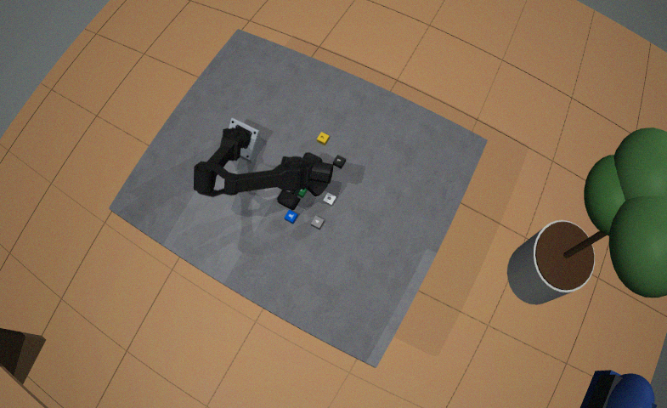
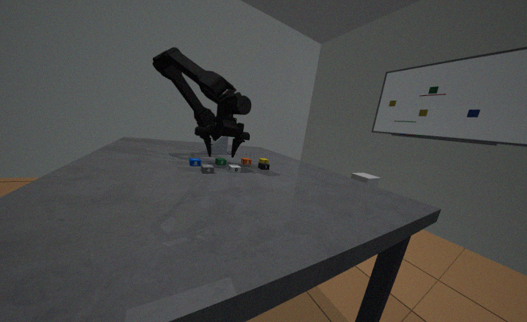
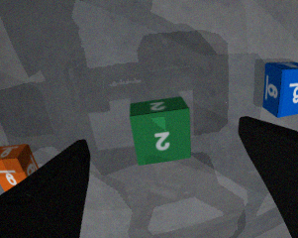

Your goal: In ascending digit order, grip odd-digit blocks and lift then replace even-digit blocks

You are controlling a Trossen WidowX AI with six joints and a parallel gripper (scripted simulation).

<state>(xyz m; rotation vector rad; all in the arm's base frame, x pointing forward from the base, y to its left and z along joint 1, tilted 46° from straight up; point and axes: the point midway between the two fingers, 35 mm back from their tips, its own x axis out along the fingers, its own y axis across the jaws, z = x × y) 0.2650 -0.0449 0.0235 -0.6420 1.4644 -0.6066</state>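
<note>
The green block marked 2 lies 2 cm below my gripper tip and 1 cm behind it. The rest, counted from my gripper tip: orange block (11 cm to the left, 3 cm behind, 2 cm below); then white block marked 0 (9 cm ahead, 2 cm to the left, 2 cm below); then blue block (9 cm to the right, 2 cm below, 1 cm ahead).
</note>
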